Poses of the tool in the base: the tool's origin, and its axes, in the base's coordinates. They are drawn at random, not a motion.
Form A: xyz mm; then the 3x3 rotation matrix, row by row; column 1 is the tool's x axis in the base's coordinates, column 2 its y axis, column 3 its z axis. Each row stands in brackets.
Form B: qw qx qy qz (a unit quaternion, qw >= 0); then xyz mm. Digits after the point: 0 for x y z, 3 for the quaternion. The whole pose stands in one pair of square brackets.
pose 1, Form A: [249 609 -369], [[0.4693 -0.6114 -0.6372], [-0.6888 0.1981 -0.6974], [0.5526 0.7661 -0.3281]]
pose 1, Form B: [0.579 0.632 -0.514 -0.033 249 609 -369]
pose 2, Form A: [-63 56 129], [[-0.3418 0.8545 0.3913], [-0.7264 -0.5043 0.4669], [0.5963 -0.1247 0.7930]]
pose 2, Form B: [0.487 -0.304 -0.105 -0.812 -63 56 129]
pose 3, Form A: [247 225 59], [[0.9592 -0.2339 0.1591], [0.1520 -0.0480 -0.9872], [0.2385 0.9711 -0.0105]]
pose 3, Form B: [0.689 0.710 -0.029 0.140 247 225 59]
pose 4, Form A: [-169 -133 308], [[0.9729 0.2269 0.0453], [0.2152 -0.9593 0.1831], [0.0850 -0.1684 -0.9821]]
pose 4, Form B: [0.089 -0.989 -0.112 -0.033 -169 -133 308]
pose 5, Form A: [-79 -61 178], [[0.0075 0.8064 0.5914], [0.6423 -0.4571 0.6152], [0.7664 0.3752 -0.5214]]
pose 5, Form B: [0.085 -0.705 -0.514 -0.482 -79 -61 178]
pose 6, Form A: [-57 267 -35], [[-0.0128 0.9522 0.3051], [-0.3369 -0.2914 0.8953], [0.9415 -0.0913 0.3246]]
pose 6, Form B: [0.505 -0.488 -0.315 -0.638 -57 267 -35]
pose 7, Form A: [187 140 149], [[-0.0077 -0.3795 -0.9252], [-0.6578 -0.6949 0.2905], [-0.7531 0.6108 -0.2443]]
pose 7, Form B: [0.115 0.695 -0.373 -0.604 187 140 149]
